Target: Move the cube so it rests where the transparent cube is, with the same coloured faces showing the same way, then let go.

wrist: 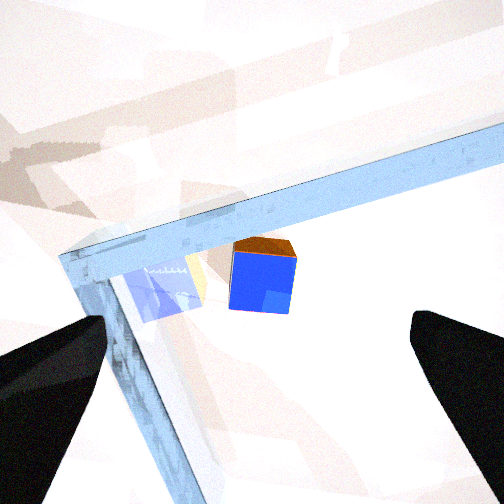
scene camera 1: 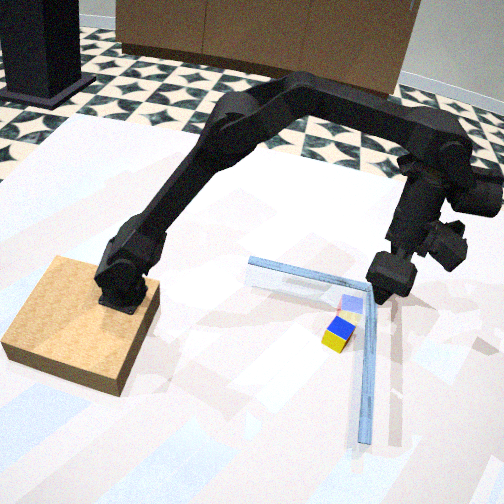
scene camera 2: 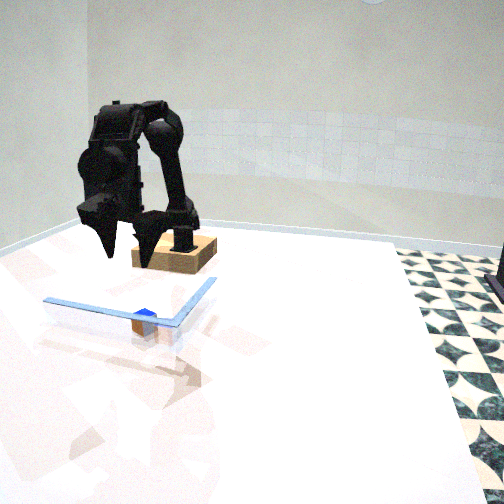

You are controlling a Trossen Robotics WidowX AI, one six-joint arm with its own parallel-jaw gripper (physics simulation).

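The cube [scene camera 1: 339, 334] lies on the white table just inside the corner of the light blue L-shaped fence [scene camera 1: 366, 330]. It shows a blue top and yellow side in scene camera 1, and a blue face with an orange face in the wrist view [wrist: 263, 276]. The transparent cube [scene camera 1: 352, 305] sits right in the fence corner, beside the cube; in the wrist view it [wrist: 165, 288] is pale blue and yellowish. My gripper [scene camera 2: 127, 240] is open and empty, raised above the fence, apart from the cube.
A wooden block [scene camera 1: 82, 322] carries the arm's base at the left. The fence has a long arm [scene camera 1: 300, 272] toward the base and another [scene camera 1: 367, 390] toward the front. Checkered floor lies beyond the table.
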